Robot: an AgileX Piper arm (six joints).
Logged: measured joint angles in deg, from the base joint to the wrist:
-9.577, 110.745, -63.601, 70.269, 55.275, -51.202
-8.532, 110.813, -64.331, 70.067, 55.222, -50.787
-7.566, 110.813, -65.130, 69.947, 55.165, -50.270
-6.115, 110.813, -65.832, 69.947, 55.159, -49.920
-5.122, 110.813, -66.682, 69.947, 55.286, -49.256
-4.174, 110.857, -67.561, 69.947, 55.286, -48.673
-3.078, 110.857, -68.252, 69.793, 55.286, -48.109
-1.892, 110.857, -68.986, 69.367, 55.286, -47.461
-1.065, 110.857, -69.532, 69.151, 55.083, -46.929
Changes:
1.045, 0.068, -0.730, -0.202, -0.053, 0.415
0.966, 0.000, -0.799, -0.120, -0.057, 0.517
1.451, 0.000, -0.702, 0.000, -0.006, 0.350
0.993, 0.000, -0.850, 0.000, 0.127, 0.664
0.948, 0.044, -0.879, 0.000, 0.000, 0.583
1.096, 0.000, -0.691, -0.154, 0.000, 0.564
1.186, 0.000, -0.734, -0.426, 0.000, 0.648
0.827, 0.000, -0.546, -0.216, -0.203, 0.532

